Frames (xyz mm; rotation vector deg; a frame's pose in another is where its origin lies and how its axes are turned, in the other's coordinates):
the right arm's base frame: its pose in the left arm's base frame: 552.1 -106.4 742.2 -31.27 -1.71 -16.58
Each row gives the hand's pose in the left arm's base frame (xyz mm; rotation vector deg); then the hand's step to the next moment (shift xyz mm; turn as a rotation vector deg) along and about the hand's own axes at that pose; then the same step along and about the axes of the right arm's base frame.
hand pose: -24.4 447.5 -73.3 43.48 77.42 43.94
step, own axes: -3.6 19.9 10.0 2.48 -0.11 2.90
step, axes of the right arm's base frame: 8.6 -1.1 20.8 2.30 3.05 0.07
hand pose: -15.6 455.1 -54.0 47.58 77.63 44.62
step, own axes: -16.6 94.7 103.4 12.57 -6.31 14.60
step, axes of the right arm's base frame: 100.3 3.4 99.3 11.80 15.58 -5.38
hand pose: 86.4 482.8 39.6 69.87 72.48 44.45
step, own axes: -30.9 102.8 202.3 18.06 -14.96 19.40
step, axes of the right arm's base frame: 221.3 -26.5 52.5 14.17 23.58 -13.02
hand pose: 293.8 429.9 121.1 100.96 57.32 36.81
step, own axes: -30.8 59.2 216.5 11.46 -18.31 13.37
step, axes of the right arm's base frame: 200.9 -53.5 -89.9 5.73 19.62 -15.08
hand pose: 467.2 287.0 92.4 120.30 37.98 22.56
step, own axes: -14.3 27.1 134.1 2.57 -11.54 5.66
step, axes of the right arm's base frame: 84.4 -43.4 -99.6 -0.93 9.46 -9.03
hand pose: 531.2 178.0 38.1 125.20 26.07 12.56
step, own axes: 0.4 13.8 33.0 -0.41 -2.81 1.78
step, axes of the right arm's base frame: 20.9 -17.2 -23.4 -0.86 1.62 -2.81
